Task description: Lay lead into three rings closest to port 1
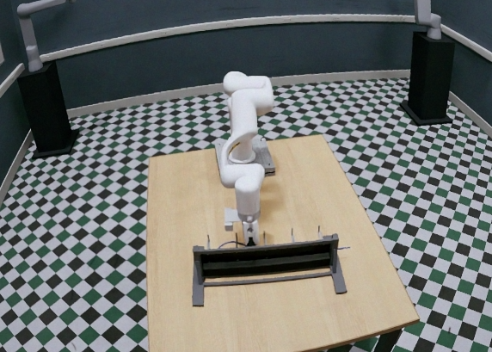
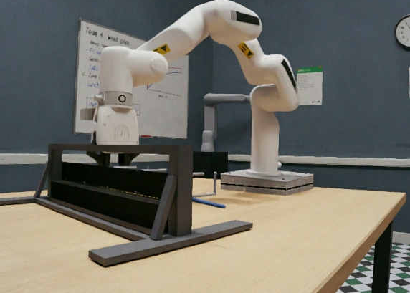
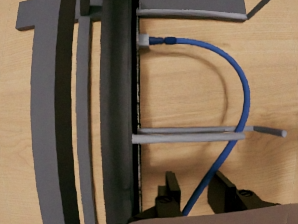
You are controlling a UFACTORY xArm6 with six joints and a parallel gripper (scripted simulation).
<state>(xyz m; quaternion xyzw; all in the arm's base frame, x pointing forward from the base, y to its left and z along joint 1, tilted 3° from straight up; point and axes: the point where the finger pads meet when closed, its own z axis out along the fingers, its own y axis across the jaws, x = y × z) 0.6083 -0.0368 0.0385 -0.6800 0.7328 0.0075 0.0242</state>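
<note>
Right now the grey rack is 70 mm ahead of my hand, 50 mm to the left of it and 10 mm below it.
</note>
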